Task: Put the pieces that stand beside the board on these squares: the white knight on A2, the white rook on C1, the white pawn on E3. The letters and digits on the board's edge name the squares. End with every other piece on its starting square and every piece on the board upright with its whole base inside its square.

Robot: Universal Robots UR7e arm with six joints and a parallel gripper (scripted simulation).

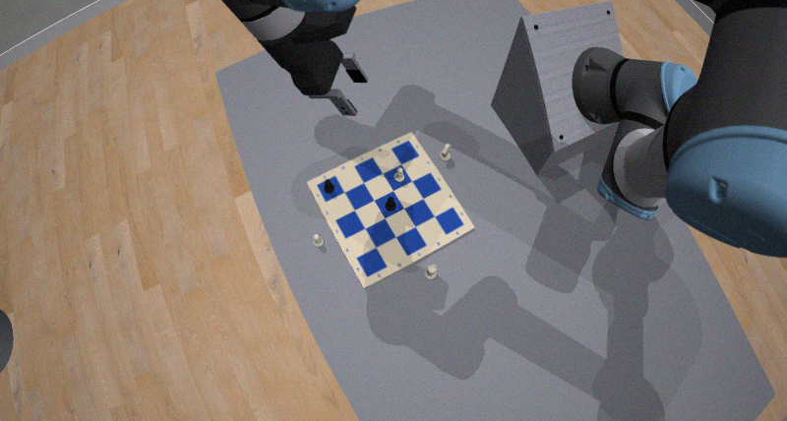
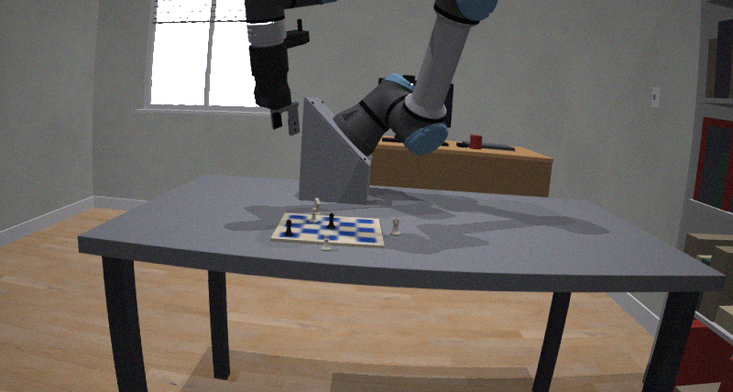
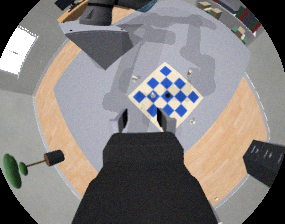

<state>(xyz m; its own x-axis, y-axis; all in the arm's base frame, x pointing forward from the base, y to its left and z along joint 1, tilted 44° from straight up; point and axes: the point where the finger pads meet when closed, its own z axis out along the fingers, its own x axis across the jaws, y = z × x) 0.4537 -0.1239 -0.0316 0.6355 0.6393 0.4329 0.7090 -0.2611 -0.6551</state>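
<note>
The white knight is 150 mm behind my hand, 60 mm to the left of it and 210 mm below it. Also, from my hand: white rook: 20 mm behind, 240 mm to the left, 210 mm below; then chessboard: 20 mm behind, 100 mm to the left, 220 mm below.
</note>
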